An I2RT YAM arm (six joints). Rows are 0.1 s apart.
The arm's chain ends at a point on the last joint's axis. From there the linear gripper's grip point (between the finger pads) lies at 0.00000 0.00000 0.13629 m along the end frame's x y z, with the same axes.
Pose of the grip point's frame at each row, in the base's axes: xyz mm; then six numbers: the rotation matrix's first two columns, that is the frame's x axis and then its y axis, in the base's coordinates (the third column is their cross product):
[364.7 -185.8 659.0 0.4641 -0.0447 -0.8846 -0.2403 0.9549 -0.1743]
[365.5 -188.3 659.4 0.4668 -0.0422 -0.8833 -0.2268 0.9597 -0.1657]
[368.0 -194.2 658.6 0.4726 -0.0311 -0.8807 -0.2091 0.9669 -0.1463]
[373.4 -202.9 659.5 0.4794 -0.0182 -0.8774 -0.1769 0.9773 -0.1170]
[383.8 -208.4 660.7 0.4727 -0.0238 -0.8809 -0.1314 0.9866 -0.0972]
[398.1 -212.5 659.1 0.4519 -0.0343 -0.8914 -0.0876 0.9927 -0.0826]
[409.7 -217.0 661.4 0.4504 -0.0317 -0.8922 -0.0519 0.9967 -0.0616]
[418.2 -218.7 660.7 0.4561 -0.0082 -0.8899 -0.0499 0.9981 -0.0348]
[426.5 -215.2 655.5 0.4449 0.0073 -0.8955 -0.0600 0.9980 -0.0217]
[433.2 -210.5 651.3 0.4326 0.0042 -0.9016 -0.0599 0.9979 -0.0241]
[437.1 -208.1 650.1 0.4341 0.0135 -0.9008 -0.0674 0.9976 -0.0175]
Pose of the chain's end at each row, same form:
[248.5 -225.8 600.1 0.4641 -0.0447 -0.8846 -0.2403 0.9549 -0.1743]
[249.0 -226.1 599.6 0.4668 -0.0422 -0.8833 -0.2268 0.9597 -0.1657]
[251.3 -228.7 597.2 0.4726 -0.0311 -0.8807 -0.2091 0.9669 -0.1463]
[256.2 -231.7 596.1 0.4794 -0.0182 -0.8774 -0.1769 0.9773 -0.1170]
[265.0 -230.4 597.6 0.4727 -0.0238 -0.8809 -0.1314 0.9866 -0.0972]
[277.1 -228.2 598.4 0.4519 -0.0343 -0.8914 -0.0876 0.9927 -0.0826]
[288.2 -227.1 600.4 0.4504 -0.0317 -0.8922 -0.0519 0.9967 -0.0616]
[297.1 -226.9 598.7 0.4561 -0.0082 -0.8899 -0.0499 0.9981 -0.0348]
[304.7 -223.8 594.9 0.4449 0.0073 -0.8955 -0.0600 0.9980 -0.0217]
[310.6 -219.3 592.4 0.4326 0.0042 -0.9016 -0.0599 0.9979 -0.0241]
[314.7 -217.4 591.0 0.4341 0.0135 -0.9008 -0.0674 0.9976 -0.0175]

